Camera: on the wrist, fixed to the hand. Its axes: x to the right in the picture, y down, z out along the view.
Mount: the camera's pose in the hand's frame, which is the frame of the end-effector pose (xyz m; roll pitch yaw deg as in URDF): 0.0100 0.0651 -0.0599 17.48 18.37 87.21
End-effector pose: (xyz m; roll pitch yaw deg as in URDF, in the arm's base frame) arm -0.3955 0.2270 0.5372 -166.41 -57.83 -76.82
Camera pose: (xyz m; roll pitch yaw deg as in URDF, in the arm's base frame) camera -0.4779 0.2396 0.5685 -103.81 -4.80 -169.48
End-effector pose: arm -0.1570 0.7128 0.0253 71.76 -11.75 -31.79
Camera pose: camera -0.1154 0.7779 0.0695 2.39 -52.58 69.41
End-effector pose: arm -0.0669 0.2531 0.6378 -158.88 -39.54 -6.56
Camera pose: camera -0.0891 0.1728 0.6692 -122.02 0.42 -92.78
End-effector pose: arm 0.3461 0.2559 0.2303 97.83 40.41 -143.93
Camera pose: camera 0.3316 0.1829 0.2791 96.80 -45.87 -128.69
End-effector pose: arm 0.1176 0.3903 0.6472 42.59 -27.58 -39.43
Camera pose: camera 0.1806 0.4530 0.6518 -10.51 -22.60 59.84
